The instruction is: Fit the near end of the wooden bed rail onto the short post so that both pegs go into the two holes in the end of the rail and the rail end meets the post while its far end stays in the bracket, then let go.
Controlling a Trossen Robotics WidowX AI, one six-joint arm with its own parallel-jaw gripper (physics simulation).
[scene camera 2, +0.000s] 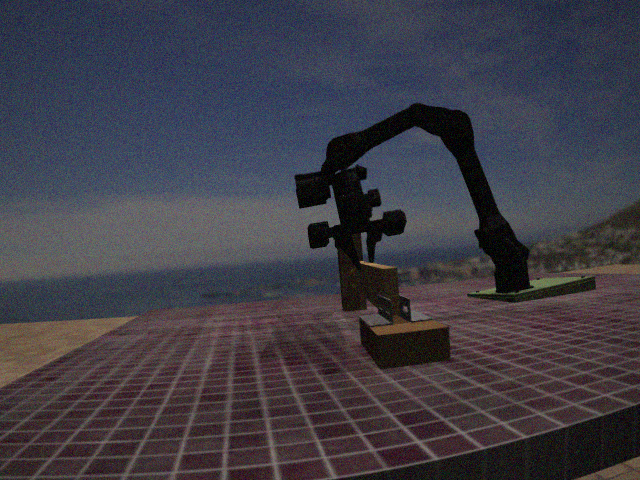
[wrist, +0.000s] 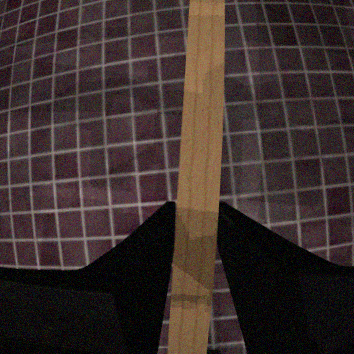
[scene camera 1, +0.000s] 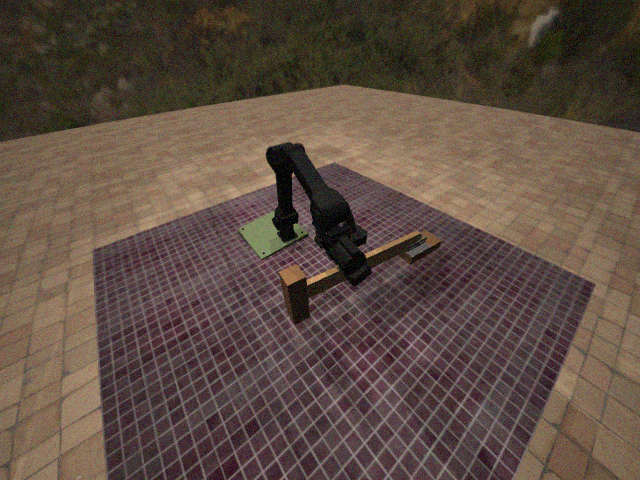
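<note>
The wooden bed rail runs between the short post and the bracket. Its far end stands between the bracket's metal side plates and looks raised above their base. Its near end appears right beside the upright post in scene camera 1; whether they touch cannot be told. My gripper is shut on the rail, partway along it, with one finger on each side. The pegs and end holes are hidden.
The bracket sits on a low wooden block. My arm's base stands on a green plate off to one side of the rail. Everything stands on a dark red tiled mat with pale lines.
</note>
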